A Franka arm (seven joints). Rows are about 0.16 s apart.
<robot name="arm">
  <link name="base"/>
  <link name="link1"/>
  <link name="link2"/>
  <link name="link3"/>
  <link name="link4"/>
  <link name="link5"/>
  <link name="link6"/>
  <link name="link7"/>
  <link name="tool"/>
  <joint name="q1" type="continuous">
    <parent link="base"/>
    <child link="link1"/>
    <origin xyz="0 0 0.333"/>
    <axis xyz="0 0 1"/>
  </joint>
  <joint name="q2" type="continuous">
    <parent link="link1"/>
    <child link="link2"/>
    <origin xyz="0 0 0"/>
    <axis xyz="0 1 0"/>
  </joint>
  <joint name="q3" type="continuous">
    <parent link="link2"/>
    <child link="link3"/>
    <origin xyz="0 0 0.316"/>
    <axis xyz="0 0 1"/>
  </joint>
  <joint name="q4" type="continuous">
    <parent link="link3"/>
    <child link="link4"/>
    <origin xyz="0.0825 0 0"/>
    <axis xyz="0 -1 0"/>
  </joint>
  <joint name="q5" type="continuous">
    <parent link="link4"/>
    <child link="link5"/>
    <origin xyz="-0.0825 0 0.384"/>
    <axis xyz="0 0 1"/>
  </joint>
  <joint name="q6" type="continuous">
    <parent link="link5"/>
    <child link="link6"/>
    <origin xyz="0 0 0"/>
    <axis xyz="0 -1 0"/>
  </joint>
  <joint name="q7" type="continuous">
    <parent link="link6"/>
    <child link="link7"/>
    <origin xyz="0.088 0 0"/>
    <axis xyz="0 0 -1"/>
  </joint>
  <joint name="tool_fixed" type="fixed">
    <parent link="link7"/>
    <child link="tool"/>
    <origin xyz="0 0 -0.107" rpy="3.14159 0 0"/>
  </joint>
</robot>
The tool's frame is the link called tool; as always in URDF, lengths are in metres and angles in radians. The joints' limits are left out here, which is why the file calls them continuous.
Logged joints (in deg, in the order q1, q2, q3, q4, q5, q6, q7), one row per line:
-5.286, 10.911, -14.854, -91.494, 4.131, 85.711, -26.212
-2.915, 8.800, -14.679, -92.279, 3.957, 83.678, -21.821
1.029, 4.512, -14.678, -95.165, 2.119, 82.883, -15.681
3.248, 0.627, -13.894, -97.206, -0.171, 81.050, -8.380
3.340, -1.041, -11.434, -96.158, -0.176, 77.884, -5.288
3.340, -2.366, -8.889, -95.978, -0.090, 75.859, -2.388
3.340, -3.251, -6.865, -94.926, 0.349, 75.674, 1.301
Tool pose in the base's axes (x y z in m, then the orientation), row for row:
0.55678, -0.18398, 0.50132, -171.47, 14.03, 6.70
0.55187, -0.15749, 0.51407, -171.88, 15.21, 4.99
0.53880, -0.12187, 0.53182, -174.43, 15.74, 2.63
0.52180, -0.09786, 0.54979, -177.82, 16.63, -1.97
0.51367, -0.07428, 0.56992, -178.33, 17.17, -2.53
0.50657, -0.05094, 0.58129, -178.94, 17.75, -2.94
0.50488, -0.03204, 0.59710, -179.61, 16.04, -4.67
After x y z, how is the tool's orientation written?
As angles about the fixed x, y, z axes (roll, pitch, yaw), in degrees.
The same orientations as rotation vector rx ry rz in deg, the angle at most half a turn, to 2 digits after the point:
-170.78, -8.42, 21.75
-170.93, -5.83, 23.34
-173.15, -2.81, 24.12
-175.67, 3.51, 25.62
-175.93, 4.27, 26.51
-176.31, 4.78, 27.49
-177.07, 7.31, 24.92

